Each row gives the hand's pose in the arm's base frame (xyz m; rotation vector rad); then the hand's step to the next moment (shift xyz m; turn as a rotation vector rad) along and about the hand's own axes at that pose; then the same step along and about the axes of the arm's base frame.
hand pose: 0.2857 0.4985 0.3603 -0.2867 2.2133 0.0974
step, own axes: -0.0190 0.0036 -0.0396 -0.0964 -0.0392 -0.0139
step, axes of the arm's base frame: -0.0202 0.0000 0.0391 0.0554 -0.0239 0.0859
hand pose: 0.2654 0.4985 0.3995 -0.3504 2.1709 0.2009
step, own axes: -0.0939 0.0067 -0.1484 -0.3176 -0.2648 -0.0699
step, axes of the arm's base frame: -0.0639 -0.0173 0.1628 0.2079 -0.2137 0.2949
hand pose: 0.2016 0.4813 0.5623 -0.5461 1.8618 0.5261
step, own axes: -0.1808 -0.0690 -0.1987 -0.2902 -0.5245 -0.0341
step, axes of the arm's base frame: -0.0474 -0.1505 0.2281 0.3801 -0.4029 0.2315
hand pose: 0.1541 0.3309 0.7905 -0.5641 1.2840 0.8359
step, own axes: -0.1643 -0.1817 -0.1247 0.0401 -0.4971 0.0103
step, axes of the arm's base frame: 0.0601 -0.2410 0.1178 0.4062 -0.2789 -0.0779
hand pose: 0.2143 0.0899 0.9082 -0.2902 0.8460 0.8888
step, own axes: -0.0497 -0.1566 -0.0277 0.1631 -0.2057 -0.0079
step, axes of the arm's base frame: 0.0904 -0.1400 0.0022 0.2118 -0.0394 -0.1503
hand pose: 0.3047 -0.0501 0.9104 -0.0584 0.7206 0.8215
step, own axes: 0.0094 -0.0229 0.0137 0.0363 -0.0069 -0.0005
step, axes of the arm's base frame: 0.0278 -0.0055 -0.0003 0.0212 0.0186 -0.0239
